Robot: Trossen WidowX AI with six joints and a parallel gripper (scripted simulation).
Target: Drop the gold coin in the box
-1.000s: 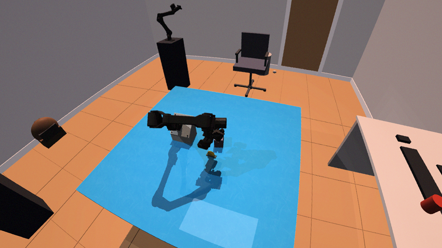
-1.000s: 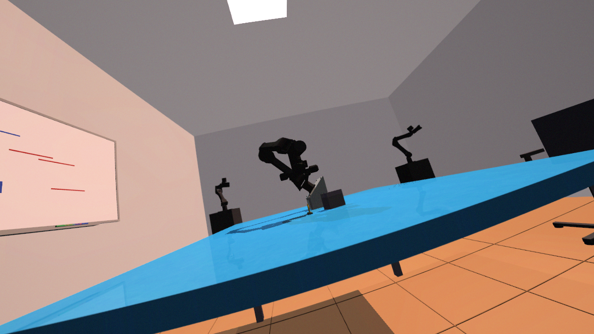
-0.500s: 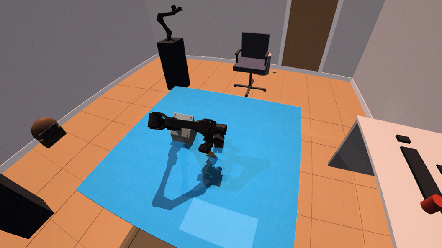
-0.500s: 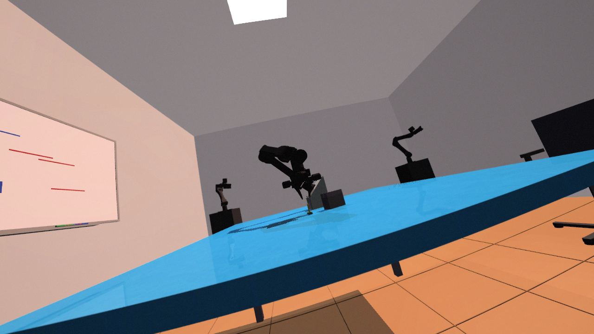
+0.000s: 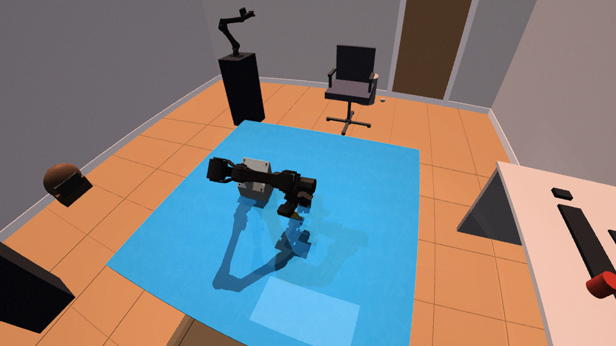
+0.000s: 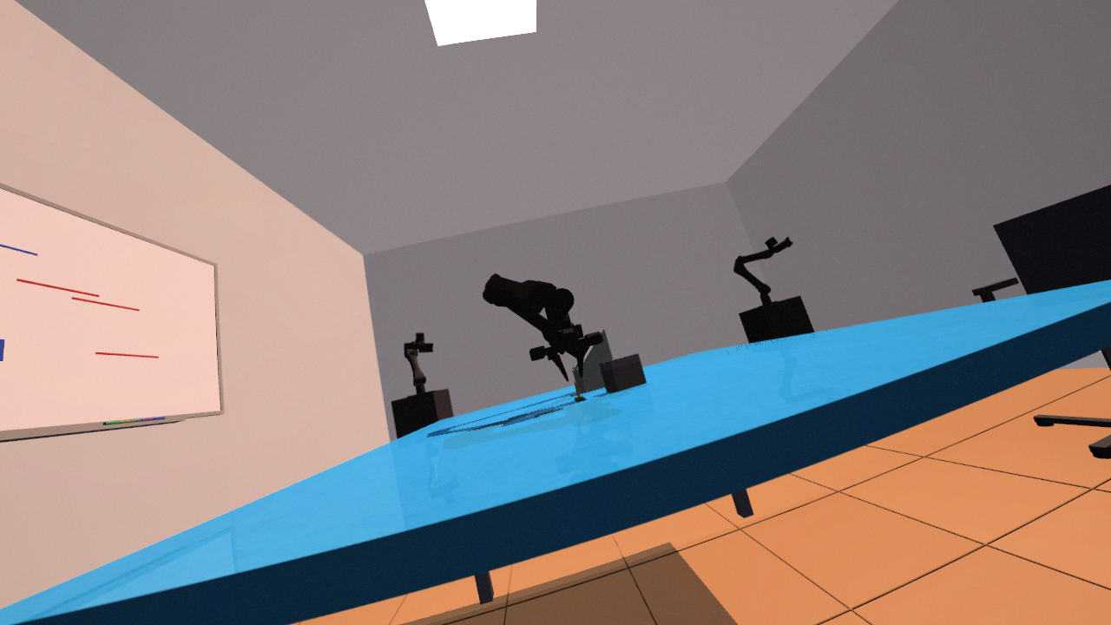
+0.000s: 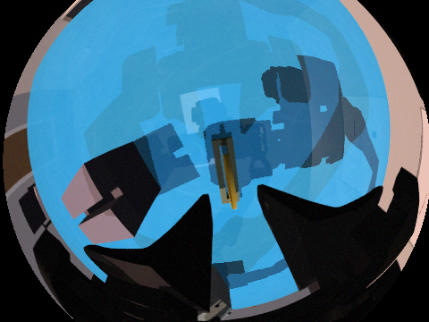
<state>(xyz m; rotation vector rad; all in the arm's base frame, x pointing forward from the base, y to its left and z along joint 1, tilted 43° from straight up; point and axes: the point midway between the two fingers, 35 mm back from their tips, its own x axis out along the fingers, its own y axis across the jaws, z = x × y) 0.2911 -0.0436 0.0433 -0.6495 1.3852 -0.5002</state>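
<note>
My gripper tip is now 3 cm above the thin gold coin.
</note>
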